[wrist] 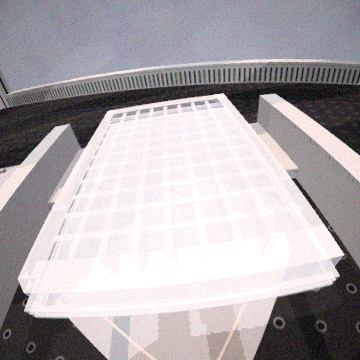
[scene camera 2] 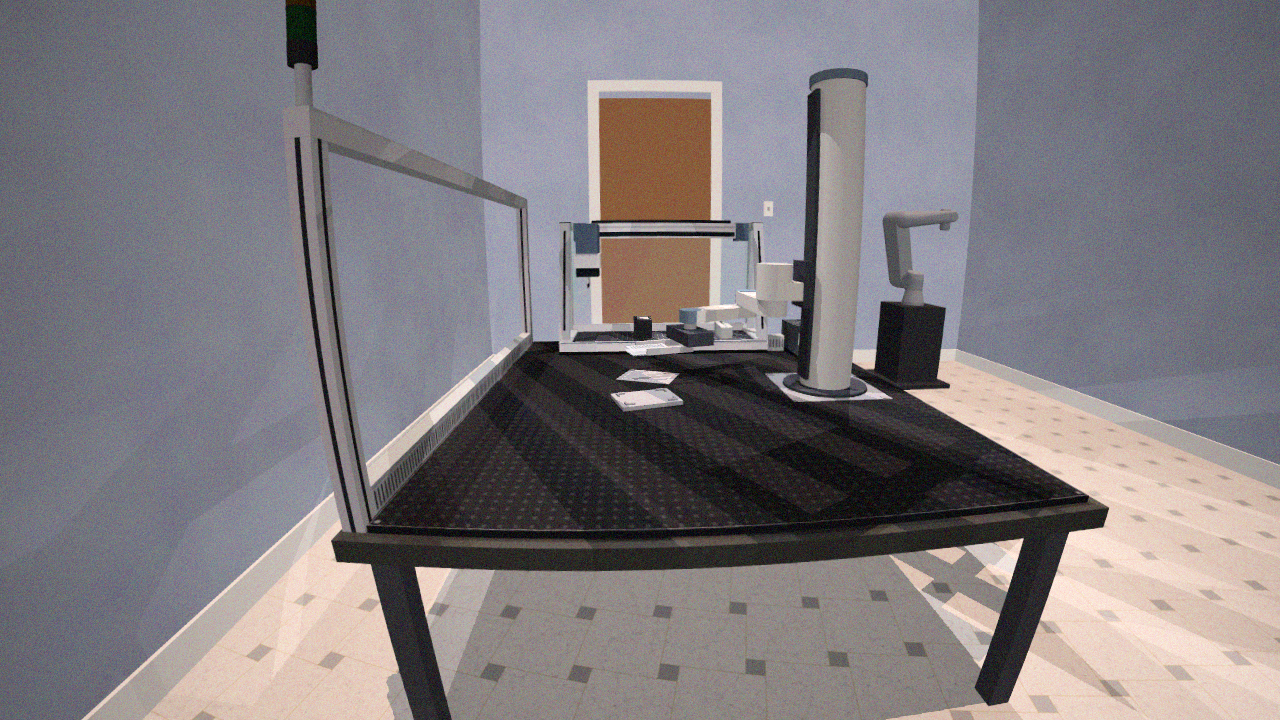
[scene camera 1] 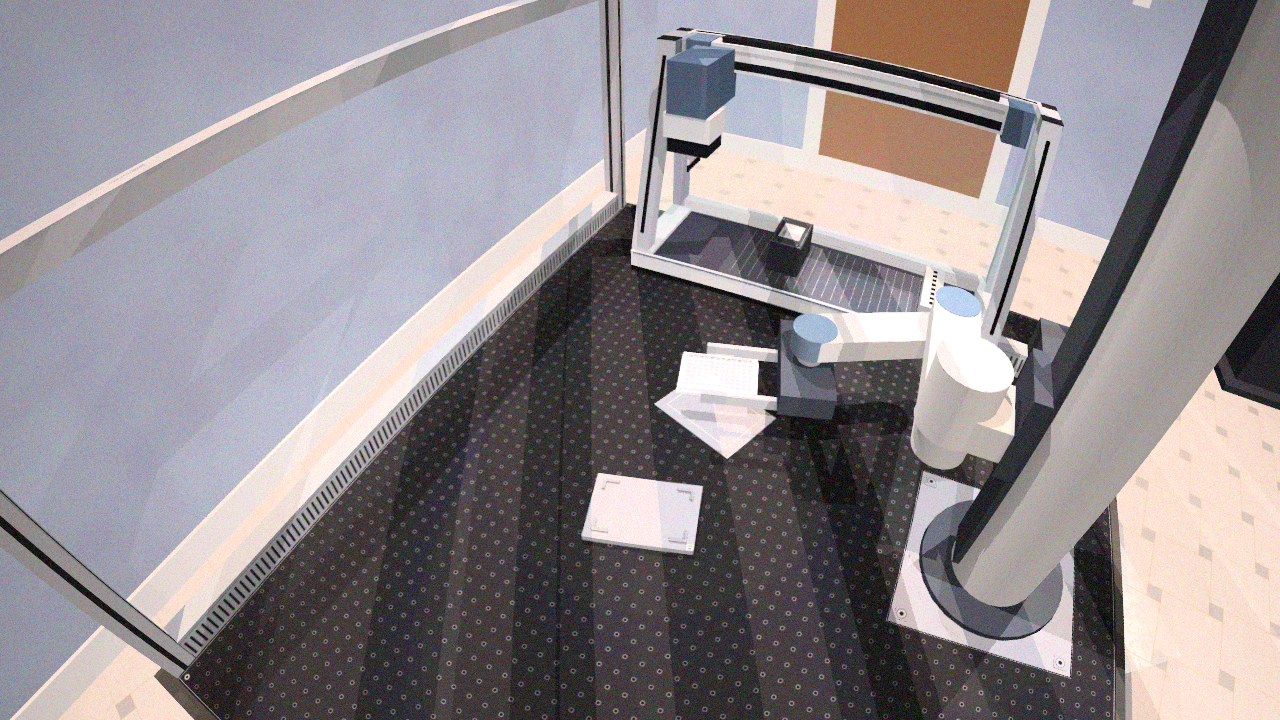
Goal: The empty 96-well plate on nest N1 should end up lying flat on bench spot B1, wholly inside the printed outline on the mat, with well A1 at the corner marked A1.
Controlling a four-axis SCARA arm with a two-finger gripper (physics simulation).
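Pixels of known places: gripper, fingertip midpoint: [wrist: 165, 124] [scene camera 2: 641, 348] [scene camera 1: 704, 371]; arm's base at its link origin: [scene camera 2: 824, 389] [scene camera 1: 989, 570].
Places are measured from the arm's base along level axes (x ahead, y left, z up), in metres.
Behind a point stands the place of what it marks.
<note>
The white 96-well plate [scene camera 1: 718, 373] @(y -0.121, x 0.526, z 0.108 m) [scene camera 2: 646, 348] [wrist: 175, 200] @(y -0.137, x 0.493, z 0.108 m) is held level between the two long white fingers of my gripper [scene camera 1: 721, 370] @(y -0.117, x 0.549, z 0.107 m) [wrist: 165, 124] @(y -0.117, x 0.549, z 0.107 m), which is shut on its long sides. Bench spot B1 [scene camera 1: 726, 436] @(y -0.081, x 0.488, z 0.015 m) [scene camera 2: 648, 377] @(y -0.112, x 0.527, z 0.015 m) [wrist: 185, 332] @(y -0.134, x 0.474, z 0.015 m) is a pale printed sheet on the mat. The plate hangs above its far part and is turned at an angle to it. The plate and a finger hide part of the sheet. Nest N1 [scene camera 1: 642, 513] @(y 0.123, x 0.542, z 0.025 m) [scene camera 2: 646, 399] @(y 0.138, x 0.543, z 0.025 m), a white slab with corner brackets, stands empty nearer scene camera 2. The A1 marks are not readable.
A gantry frame [scene camera 1: 684, 275] @(y -0.450, x 0.723, z 0.034 m) [scene camera 2: 662, 347] with a dark deck and a small black block [scene camera 1: 791, 248] @(y -0.515, x 0.515, z 0.128 m) [scene camera 2: 641, 327] @(y -0.515, x 0.536, z 0.104 m) stands at the back. The arm's column [scene camera 1: 1100, 358] @(y 0.047, x 0.058, z 0.459 m) [scene camera 2: 839, 232] @(y 0.073, x 0.018, z 0.461 m) stands on the right. A framed clear screen runs along the left edge.
</note>
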